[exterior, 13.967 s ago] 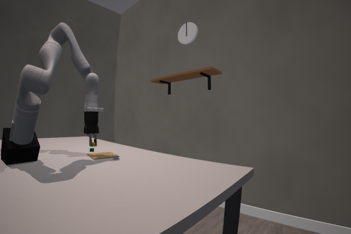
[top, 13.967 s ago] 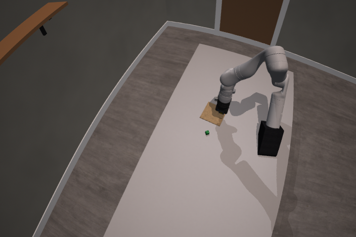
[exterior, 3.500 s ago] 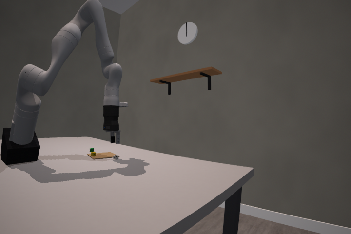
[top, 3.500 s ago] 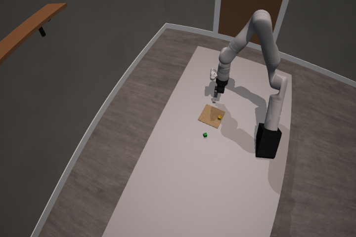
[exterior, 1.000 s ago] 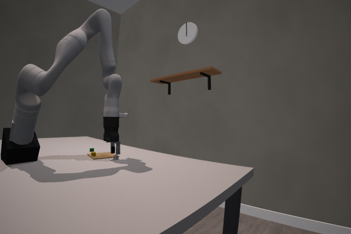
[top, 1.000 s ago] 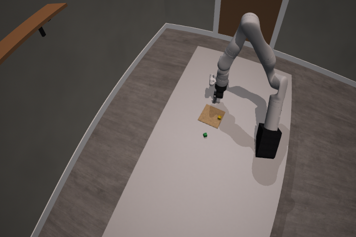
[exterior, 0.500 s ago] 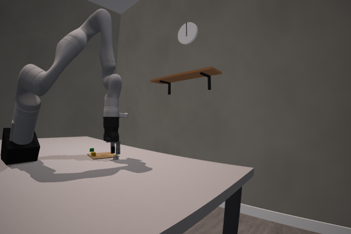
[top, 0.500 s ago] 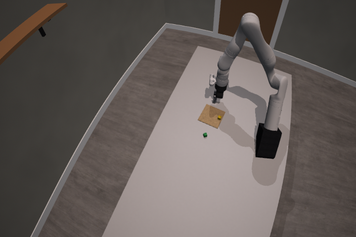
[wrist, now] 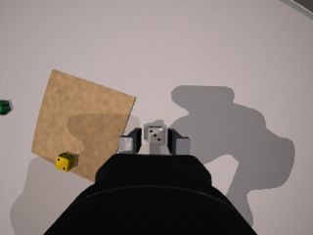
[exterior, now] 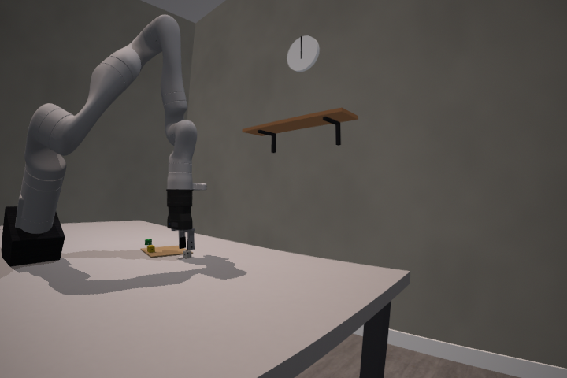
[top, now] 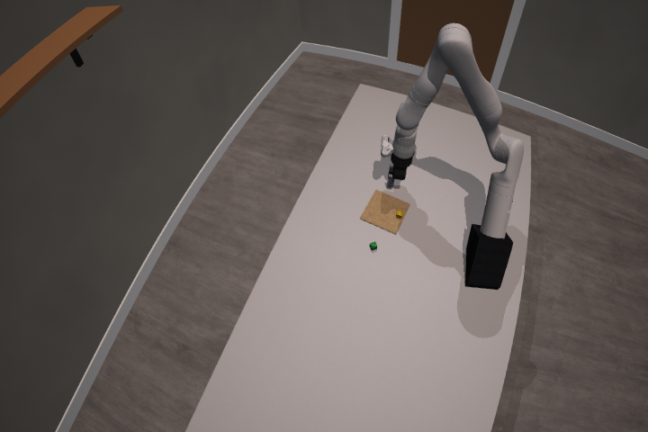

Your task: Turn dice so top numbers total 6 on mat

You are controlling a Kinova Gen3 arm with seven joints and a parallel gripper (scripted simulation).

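The white die lies 30 mm below my hand. Round my hand: green die 30 mm behind, 270 mm to the left, 30 mm below; then yellow die 70 mm behind, 120 mm to the left, 30 mm below; then tan mat 20 mm behind, 110 mm to the left, 40 mm below.
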